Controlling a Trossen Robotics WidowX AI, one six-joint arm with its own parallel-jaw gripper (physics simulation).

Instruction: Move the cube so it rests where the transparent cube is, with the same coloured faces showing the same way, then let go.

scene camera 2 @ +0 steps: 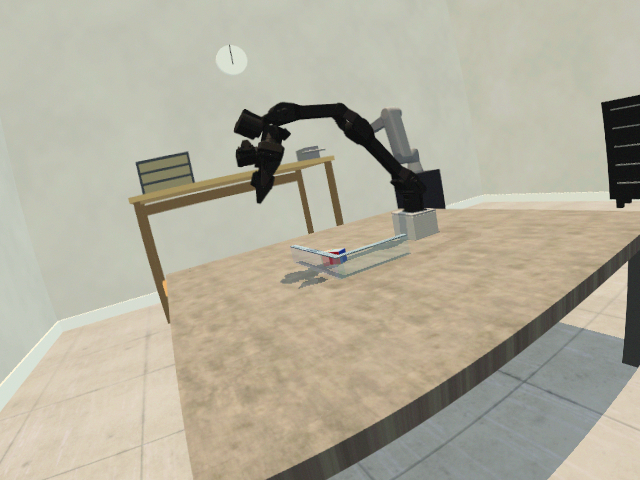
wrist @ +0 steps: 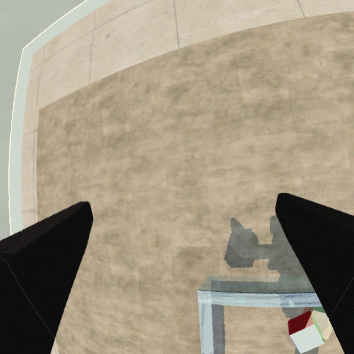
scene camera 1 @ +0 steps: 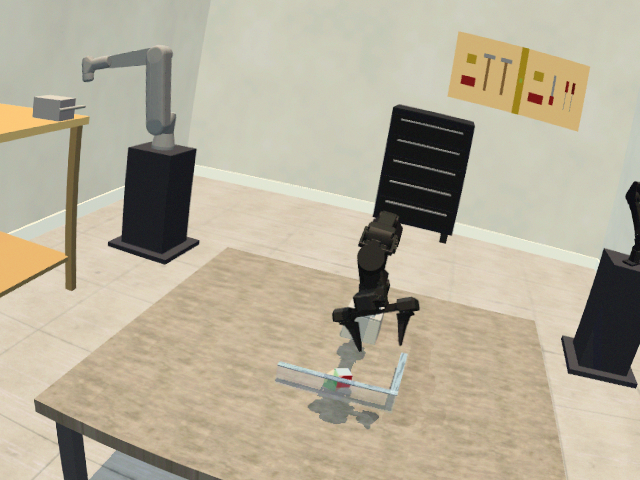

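Seen in the pictures: gripper, between the fingertips: (scene camera 2: 261,195) (wrist: 185,206) (scene camera 1: 380,348); arm's base, origin of its link: (scene camera 2: 414,210).
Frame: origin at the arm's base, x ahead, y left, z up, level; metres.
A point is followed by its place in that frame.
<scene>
The cube (scene camera 1: 344,372) {x 0.336, y 0.022, z -0.050 m} (scene camera 2: 340,253) {x 0.332, y 0.042, z -0.058 m} (wrist: 306,339) {x 0.333, y 0.019, z -0.050 m} sits on the table inside the angle of the clear walls, near the long wall in scene camera 1. White and red faces show there and in the wrist view, red and blue in scene camera 2. The transparent cube (scene camera 1: 329,382) (wrist: 323,326) shows pale green and cream, overlapping or right beside the cube; the exact gap is unclear. My gripper (scene camera 1: 380,347) {x 0.549, y 0.118, z 0.162 m} (scene camera 2: 259,197) {x 0.549, y 0.118, z 0.162 m} (wrist: 185,206) {x 0.549, y 0.118, z 0.162 m} is open and empty, high above the table. In the wrist view the cube is at the lower right, partly near the right finger.
Low clear walls (scene camera 1: 305,370) {x 0.415, y -0.067, z -0.029 m} (scene camera 2: 374,245) {x 0.288, y 0.172, z -0.031 m} (wrist: 250,298) {x 0.407, y 0.103, z -0.030 m} form an L on the table (scene camera 1: 206,361) {x 0.435, y -0.340, z -0.090 m} (scene camera 2: 310,351) {x 0.614, y 0.472, z -0.090 m} (wrist: 150,150) {x 0.636, y 0.284, z -0.090 m}. The arm's pale base block (scene camera 2: 422,224) {x 0.017, y 0.053, z -0.044 m} stands behind them. Another robot arm (scene camera 1: 159,87), a workbench (scene camera 1: 72,121) and a black rack (scene camera 1: 434,114) stand beyond the table.
</scene>
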